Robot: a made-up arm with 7 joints.
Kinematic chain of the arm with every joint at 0, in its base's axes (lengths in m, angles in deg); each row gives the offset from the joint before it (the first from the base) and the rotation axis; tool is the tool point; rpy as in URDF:
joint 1: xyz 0 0 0.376 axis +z
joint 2: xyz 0 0 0 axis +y
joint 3: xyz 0 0 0.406 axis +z
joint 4: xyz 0.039 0 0 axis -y
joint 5: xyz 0.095 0 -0.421 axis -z
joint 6: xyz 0 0 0 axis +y
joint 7: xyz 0.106 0 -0.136 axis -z
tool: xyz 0 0 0 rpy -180 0 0
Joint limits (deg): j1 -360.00..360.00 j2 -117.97..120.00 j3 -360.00..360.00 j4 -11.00..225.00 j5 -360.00..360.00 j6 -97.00..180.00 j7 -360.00..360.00
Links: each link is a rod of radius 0.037 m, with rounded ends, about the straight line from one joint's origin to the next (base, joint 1, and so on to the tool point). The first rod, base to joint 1, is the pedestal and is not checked.
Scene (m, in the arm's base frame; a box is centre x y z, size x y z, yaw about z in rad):
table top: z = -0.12
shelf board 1: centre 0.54 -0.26 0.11 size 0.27 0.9 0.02 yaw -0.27
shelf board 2: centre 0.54 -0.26 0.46 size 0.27 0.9 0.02 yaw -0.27
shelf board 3: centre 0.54 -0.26 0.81 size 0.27 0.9 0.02 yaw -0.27
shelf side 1: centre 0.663 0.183 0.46 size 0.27 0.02 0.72 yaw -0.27
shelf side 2: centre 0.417 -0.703 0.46 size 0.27 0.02 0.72 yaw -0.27
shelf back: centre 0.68 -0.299 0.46 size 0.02 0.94 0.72 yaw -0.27
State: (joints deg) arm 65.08 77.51 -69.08 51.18 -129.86 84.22 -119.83
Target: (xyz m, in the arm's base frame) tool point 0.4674 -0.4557 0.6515
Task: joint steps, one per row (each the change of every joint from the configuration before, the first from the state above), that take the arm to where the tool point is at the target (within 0.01 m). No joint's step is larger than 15 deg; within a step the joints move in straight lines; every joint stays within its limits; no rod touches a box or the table.
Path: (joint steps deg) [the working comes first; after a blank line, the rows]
Joints at the target: 23.93 58.34 -91.67 66.85 -131.20 81.58 -119.83
Straight joint move there: touches shelf board 2.

1: -12.09 -6.53 3.43 -9.15 8.47 -14.74 4.87
2: -12.10 -6.53 3.42 -9.15 8.46 -14.74 4.87
3: -12.09 -6.53 3.43 -9.15 8.47 -14.75 4.87
4: -12.10 -6.53 3.42 -9.15 8.46 -14.74 4.87
5: -12.09 -6.53 3.43 -9.15 8.47 -14.74 4.87
6: 4.66 3.16 -9.05 5.95 -5.87 12.91 -4.06
7: 4.67 3.16 -9.04 5.95 -5.86 12.92 -4.06
8: 4.66 3.16 -9.05 5.95 -5.87 12.92 -4.06
9: 4.67 3.16 -9.04 5.95 -5.86 12.91 -4.05
10: 4.66 3.16 -9.05 5.95 -5.87 12.92 -4.06
11: 4.66 3.16 -9.04 5.95 -5.86 12.92 -4.06
12: -4.33 -2.74 7.27 12.86 -4.24 -3.21 0.00
13: -4.33 -2.74 7.28 12.86 -4.24 -3.22 0.00

